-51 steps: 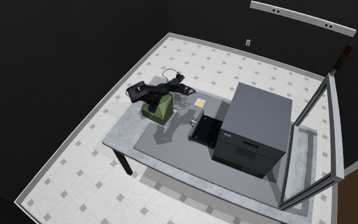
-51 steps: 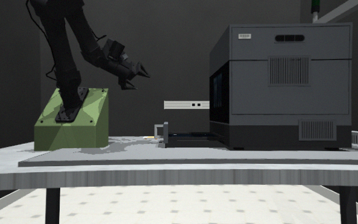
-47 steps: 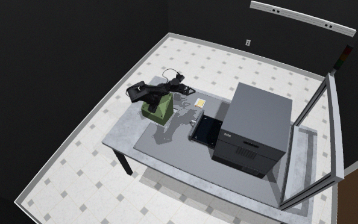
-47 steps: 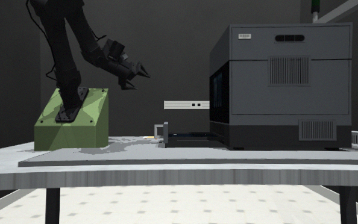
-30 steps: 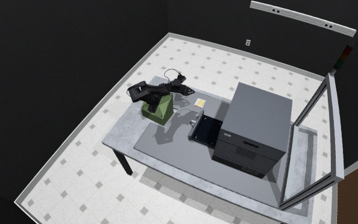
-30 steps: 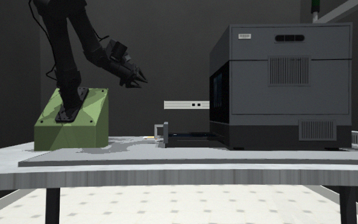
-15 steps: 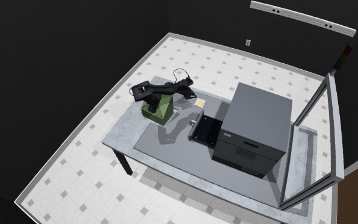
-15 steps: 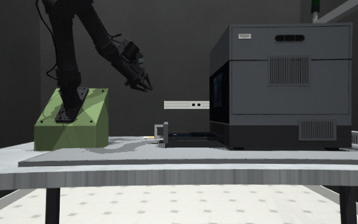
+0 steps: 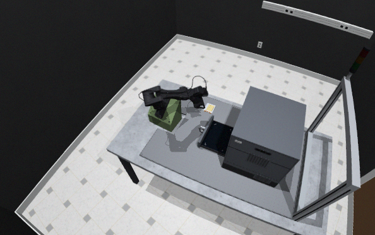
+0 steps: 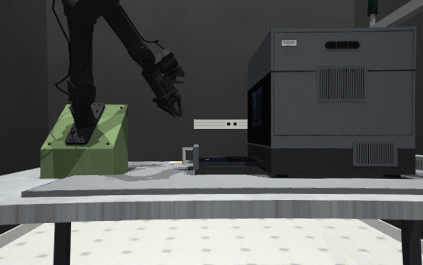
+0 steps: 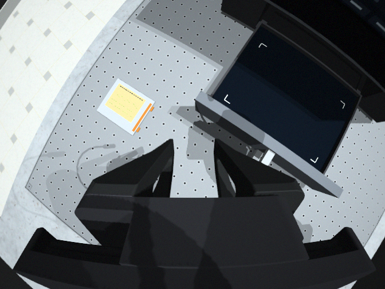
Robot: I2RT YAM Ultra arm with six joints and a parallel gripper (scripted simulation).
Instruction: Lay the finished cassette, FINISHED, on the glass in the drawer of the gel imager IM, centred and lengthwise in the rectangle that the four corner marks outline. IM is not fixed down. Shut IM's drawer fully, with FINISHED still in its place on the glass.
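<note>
The cassette is 200 mm below my hand, 170 mm to the left of it and 20 mm behind it. Round my hand: imager drawer: 190 mm ahead, 150 mm below, 80 mm to the right.
</note>
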